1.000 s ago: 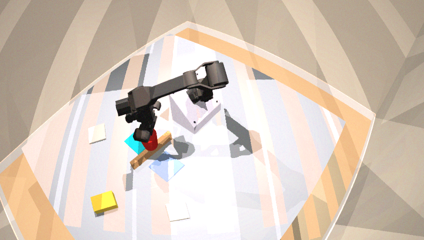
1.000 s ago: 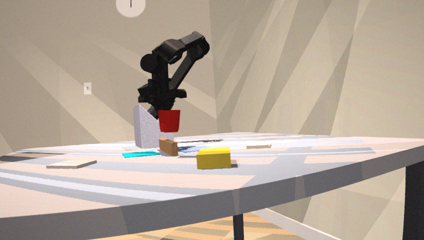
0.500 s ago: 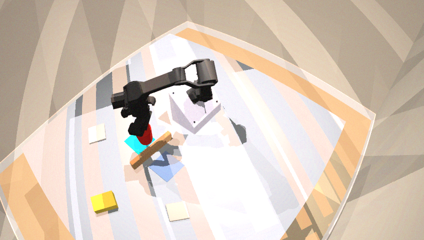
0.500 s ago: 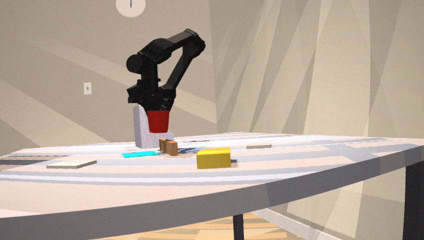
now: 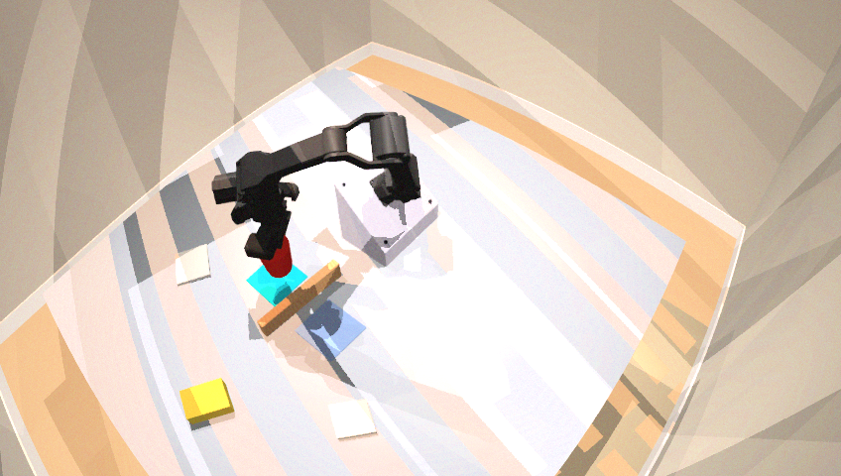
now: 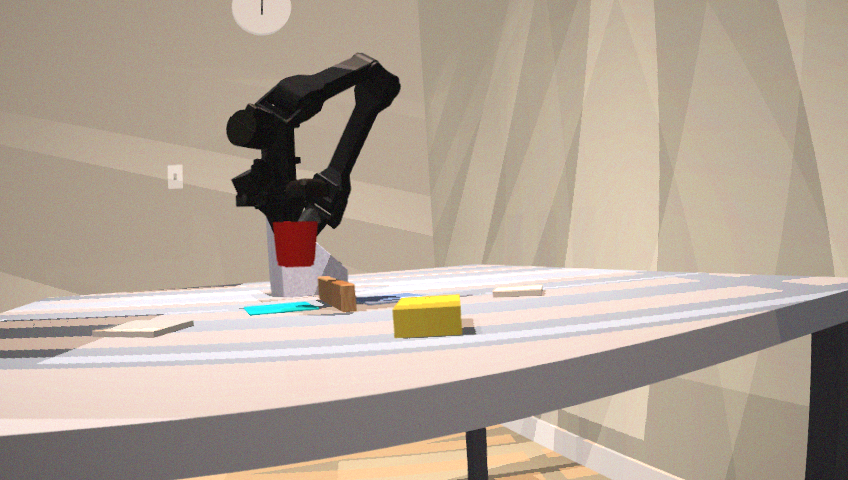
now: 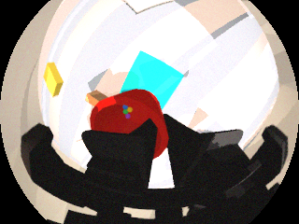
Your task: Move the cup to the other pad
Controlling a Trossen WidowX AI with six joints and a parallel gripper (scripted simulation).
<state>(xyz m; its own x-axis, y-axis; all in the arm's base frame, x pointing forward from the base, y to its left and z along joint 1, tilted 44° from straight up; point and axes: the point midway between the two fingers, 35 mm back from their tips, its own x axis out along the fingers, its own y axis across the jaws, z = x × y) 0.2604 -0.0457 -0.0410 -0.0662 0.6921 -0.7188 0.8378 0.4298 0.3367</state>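
Now: gripper tip 3 cm short of the cyan pad, 2 cm to the left of it and 11 cm above it. Round my gripper tip: light blue pad 3 cm ahead, 17 cm to the left, 11 cm below; wooden bar 3 cm ahead, 8 cm to the left, 9 cm below; red cup 3 cm ahead, 2 cm to the left.
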